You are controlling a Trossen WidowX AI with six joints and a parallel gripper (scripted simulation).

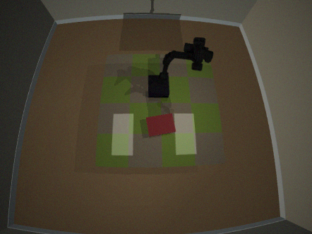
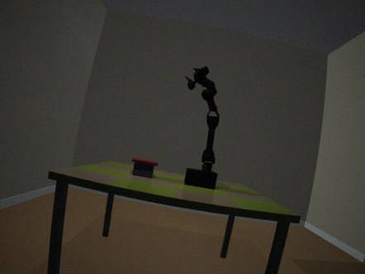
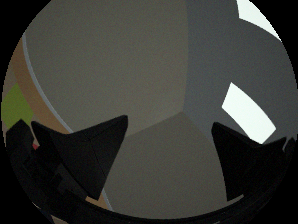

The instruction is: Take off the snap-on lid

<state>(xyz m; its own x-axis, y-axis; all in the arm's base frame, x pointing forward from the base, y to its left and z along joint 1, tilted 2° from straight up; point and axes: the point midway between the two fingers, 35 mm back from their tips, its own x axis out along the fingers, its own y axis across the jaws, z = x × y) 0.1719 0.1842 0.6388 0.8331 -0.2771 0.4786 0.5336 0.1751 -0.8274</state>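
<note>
My gripper tip is now 23 cm short of the red lid, 11 cm to the left of it and 66 cm above it. Also, from my gripper tip: storage box 23 cm ahead, 11 cm to the right, 71 cm below.
</note>
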